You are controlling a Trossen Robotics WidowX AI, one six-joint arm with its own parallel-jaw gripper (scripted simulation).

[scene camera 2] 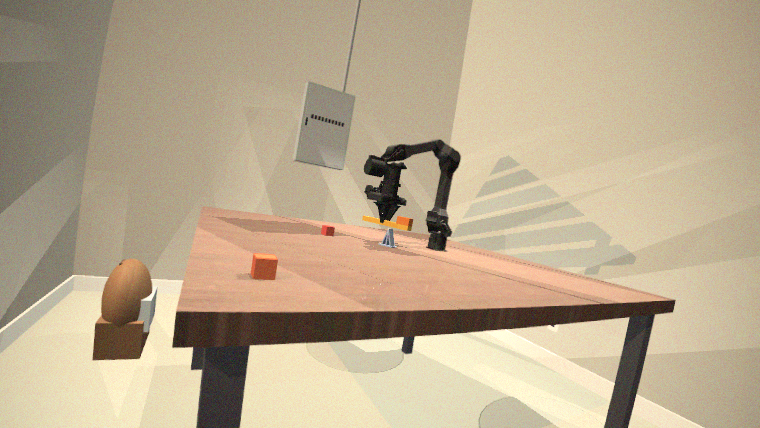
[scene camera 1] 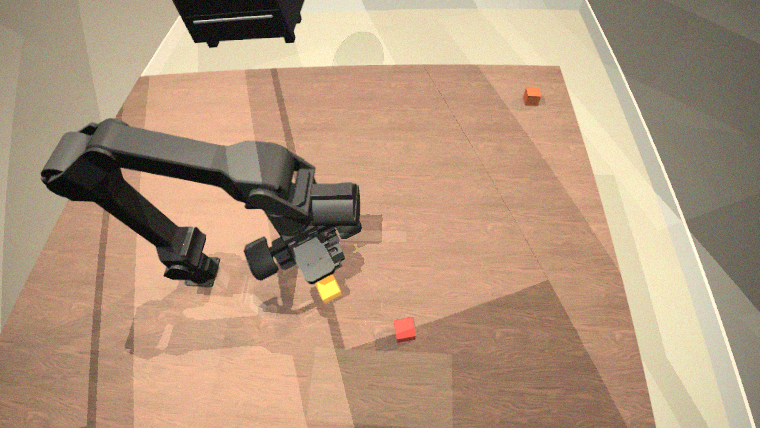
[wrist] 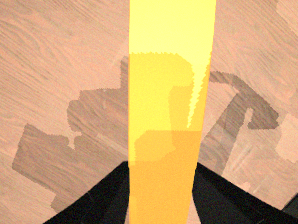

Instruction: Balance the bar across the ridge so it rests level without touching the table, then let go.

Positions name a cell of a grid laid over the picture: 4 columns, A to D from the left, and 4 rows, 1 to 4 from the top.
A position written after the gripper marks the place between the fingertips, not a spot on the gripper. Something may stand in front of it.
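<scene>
Gripper (scene camera 1: B3) visible also in the wrist view (wrist: C4) and in scene camera 2 (scene camera 2: C3). The gripper carries a bar (wrist: C1).
</scene>
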